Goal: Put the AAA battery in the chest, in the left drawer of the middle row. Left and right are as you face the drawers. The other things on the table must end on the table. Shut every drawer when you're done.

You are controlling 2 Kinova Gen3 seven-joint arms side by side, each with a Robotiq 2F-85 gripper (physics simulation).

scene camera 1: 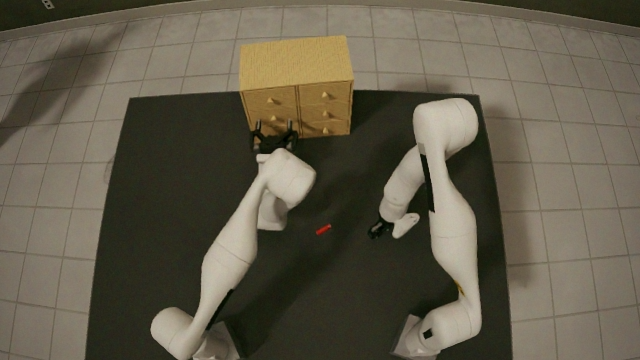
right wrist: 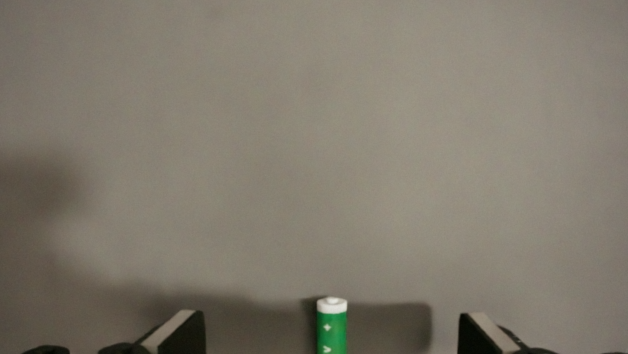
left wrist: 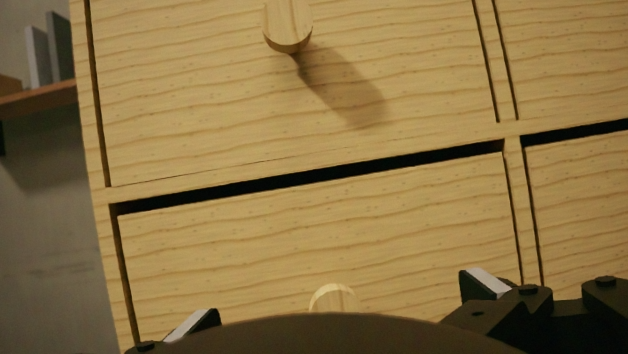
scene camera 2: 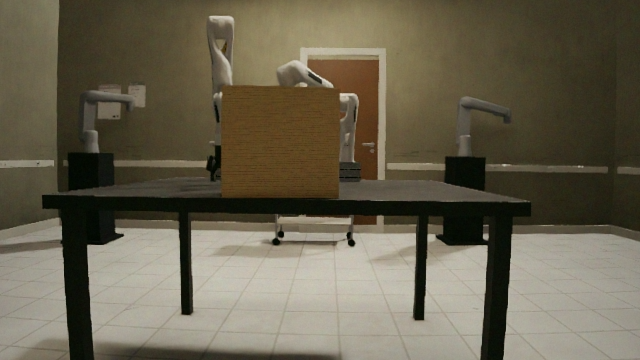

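Where they show: left gripper, fingertip midpoint: [scene camera 1: 274, 120]; right gripper, fingertip midpoint: [scene camera 1: 385, 226] [right wrist: 330, 342]; left arm's base at its link origin: [scene camera 1: 213, 346] [scene camera 2: 344, 161]; right arm's base at its link origin: [scene camera 1: 421, 340].
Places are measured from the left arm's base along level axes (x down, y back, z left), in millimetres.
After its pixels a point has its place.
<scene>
The wooden chest [scene camera 1: 295, 62] @[x -210, y -753, z -330 mm] [scene camera 2: 280, 142] @[x -55, y -851, z -331 mm] stands at the table's back edge; no drawer front that shows stands out. The left drawer of the middle row [left wrist: 225, 250] @[x -79, y -674, z -209 mm] has a round knob [left wrist: 333, 298] @[x -60, y -655, z -244 mm] [scene camera 1: 273, 118] @[x -62, y -662, z -244 mm], partly hidden in the left wrist view. My left gripper [scene camera 1: 274, 123] @[x -50, y -663, z -246 mm] [left wrist: 341, 318] @[x -50, y -663, z -246 mm] is open, its fingers on either side of that knob, close to the chest front. The green AAA battery [right wrist: 332, 332] @[x 88, y -317, z -546 mm] lies on the table between the open fingers of my right gripper [right wrist: 332, 320] @[x 85, y -320, z -546 mm] [scene camera 1: 374, 233], touching neither; it does not show in scene camera 1.
A small red cylinder [scene camera 1: 323, 229] @[x 85, y -338, z -354 mm] lies on the dark table [scene camera 1: 165, 200] @[x 98, y -505, z 163 mm] between the two arms. The top left drawer's knob [left wrist: 287, 25] @[x -152, y -655, z -244 mm] [scene camera 1: 270, 101] @[x -161, y -657, z -245 mm] is above the left gripper. In the left wrist view, a wall shelf [left wrist: 45, 97] with books is behind the chest.
</scene>
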